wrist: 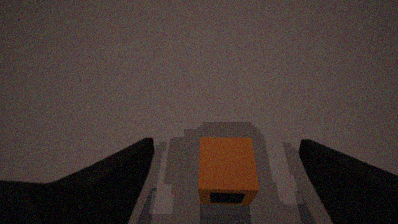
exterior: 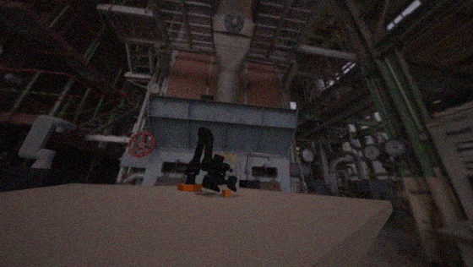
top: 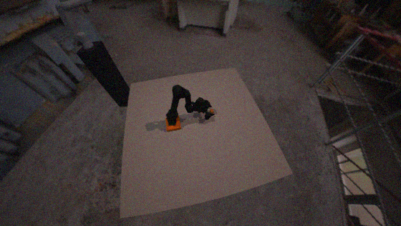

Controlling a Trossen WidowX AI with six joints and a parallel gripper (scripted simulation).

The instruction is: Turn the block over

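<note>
The orange block is 20 mm behind my gripper tip and 10 mm below it.
</note>
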